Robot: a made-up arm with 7 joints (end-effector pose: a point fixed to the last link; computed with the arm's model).
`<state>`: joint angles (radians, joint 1 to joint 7).
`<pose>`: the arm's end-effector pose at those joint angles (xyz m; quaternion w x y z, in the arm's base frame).
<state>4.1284 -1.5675 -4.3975 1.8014 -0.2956 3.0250 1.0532</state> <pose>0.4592 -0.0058 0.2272 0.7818 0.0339 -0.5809 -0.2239</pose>
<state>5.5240 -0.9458 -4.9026 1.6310 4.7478 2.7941 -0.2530</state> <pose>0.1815 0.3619 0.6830 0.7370 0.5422 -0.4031 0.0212</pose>
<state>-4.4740 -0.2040 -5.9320 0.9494 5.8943 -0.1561 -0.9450</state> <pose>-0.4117 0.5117 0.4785 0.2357 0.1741 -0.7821 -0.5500</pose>
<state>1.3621 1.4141 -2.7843 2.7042 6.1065 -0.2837 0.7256</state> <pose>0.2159 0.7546 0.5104 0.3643 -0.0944 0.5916 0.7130</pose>
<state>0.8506 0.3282 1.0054 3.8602 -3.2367 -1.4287 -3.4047</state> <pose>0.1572 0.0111 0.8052 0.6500 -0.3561 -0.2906 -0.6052</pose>
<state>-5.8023 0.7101 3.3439 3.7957 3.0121 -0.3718 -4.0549</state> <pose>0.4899 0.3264 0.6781 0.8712 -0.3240 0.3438 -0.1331</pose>
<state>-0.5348 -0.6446 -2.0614 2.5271 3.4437 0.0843 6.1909</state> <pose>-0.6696 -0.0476 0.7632 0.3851 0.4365 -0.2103 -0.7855</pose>
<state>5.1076 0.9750 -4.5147 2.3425 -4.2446 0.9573 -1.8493</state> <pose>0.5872 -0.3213 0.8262 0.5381 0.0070 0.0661 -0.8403</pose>
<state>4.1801 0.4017 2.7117 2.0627 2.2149 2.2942 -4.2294</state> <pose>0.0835 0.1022 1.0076 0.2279 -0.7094 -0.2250 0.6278</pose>
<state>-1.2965 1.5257 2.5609 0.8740 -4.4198 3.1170 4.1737</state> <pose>0.1443 -0.0422 0.7129 0.4439 0.8850 -0.1187 -0.0753</pose>
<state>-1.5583 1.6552 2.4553 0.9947 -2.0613 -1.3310 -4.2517</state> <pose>0.1438 -0.0410 0.7162 0.7947 -0.0662 -0.4720 -0.3760</pose>
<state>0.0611 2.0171 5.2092 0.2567 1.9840 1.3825 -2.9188</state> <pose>-0.4045 -0.2980 0.2130 0.0192 -0.9646 -0.0309 0.2611</pose>
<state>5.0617 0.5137 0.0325 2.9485 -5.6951 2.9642 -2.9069</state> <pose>0.2057 -0.3312 0.6911 0.1597 -0.4047 -0.8703 -0.2310</pose>
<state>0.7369 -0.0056 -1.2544 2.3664 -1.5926 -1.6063 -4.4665</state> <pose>0.2741 0.0007 0.8167 0.1757 -0.4978 -0.5195 -0.6719</pose>
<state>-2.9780 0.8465 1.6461 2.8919 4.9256 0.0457 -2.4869</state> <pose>-0.5080 -0.1799 0.9298 0.5159 0.4327 -0.0478 -0.7378</pose>
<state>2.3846 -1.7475 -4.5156 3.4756 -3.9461 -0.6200 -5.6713</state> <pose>0.5328 -0.4397 0.3293 0.2675 -0.1631 0.6012 -0.7351</pose>
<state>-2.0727 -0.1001 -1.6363 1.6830 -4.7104 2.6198 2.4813</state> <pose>-0.4491 0.1274 0.6639 0.6834 0.5796 0.4291 -0.1131</pose>
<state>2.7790 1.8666 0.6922 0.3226 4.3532 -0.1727 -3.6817</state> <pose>0.2360 -0.4042 0.2598 0.7324 0.2135 0.6002 -0.2403</pose>
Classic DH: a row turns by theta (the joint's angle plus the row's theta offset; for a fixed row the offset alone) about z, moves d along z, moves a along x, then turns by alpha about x. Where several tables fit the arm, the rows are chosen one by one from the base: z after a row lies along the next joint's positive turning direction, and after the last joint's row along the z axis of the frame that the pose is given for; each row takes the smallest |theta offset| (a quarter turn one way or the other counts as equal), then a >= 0, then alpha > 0; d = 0 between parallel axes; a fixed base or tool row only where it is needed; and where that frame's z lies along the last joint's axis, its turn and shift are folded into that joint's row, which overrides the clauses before.
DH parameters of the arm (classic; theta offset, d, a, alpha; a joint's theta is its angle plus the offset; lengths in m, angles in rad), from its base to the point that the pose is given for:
joint 1: 0 0.313 0 -1.5708
joint 2: 0 0 0 1.5708
joint 3: 0 0.194 0.075 1.5708
joint 4: 0 0 0.102 1.5708
joint 5: 0 0.452 0 1.5708
joint 6: 0 0 0.112 -1.5708
joint 7: 0 0.143 0 0

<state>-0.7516 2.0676 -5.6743 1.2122 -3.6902 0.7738 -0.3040</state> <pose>0.1358 0.4398 -0.2328 0.2594 0.1490 0.8811 0.3662</pose>
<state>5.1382 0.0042 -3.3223 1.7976 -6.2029 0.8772 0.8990</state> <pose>-0.1659 0.6517 0.7135 0.4439 -0.8061 -0.3874 -0.0558</pose>
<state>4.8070 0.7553 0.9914 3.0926 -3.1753 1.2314 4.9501</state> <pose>-0.0284 -0.5194 0.9389 0.4013 0.3649 -0.2151 -0.8121</pose>
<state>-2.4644 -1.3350 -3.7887 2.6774 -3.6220 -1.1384 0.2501</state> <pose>0.5992 0.1601 0.2475 0.2799 -0.2119 0.8261 -0.4408</pose>
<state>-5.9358 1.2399 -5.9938 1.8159 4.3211 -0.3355 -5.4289</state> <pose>0.3875 0.4658 -0.0708 0.1874 -0.6563 -0.6631 -0.3073</pose>
